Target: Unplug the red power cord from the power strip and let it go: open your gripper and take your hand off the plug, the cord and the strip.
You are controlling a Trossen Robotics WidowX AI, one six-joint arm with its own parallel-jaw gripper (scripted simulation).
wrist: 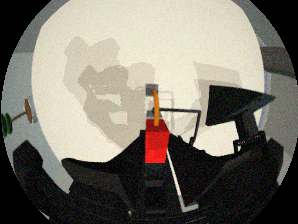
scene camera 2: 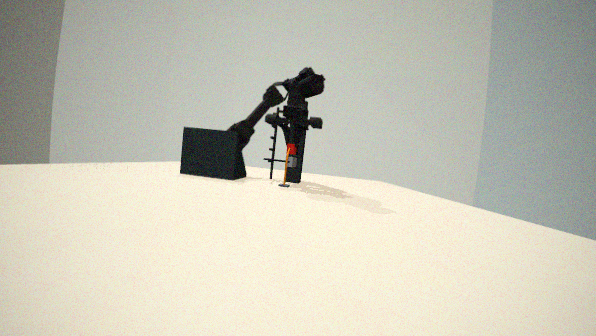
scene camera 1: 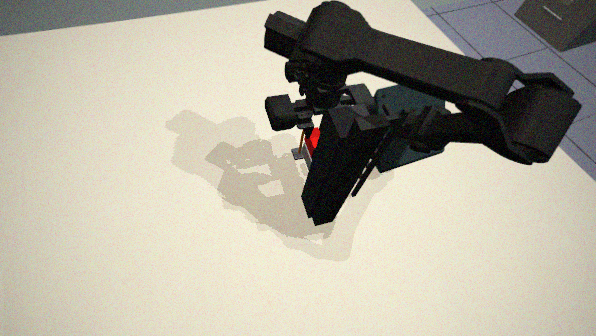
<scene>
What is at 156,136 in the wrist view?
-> A red plug.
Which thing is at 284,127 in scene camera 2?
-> The gripper.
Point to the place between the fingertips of the gripper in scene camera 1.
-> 313,136
</scene>
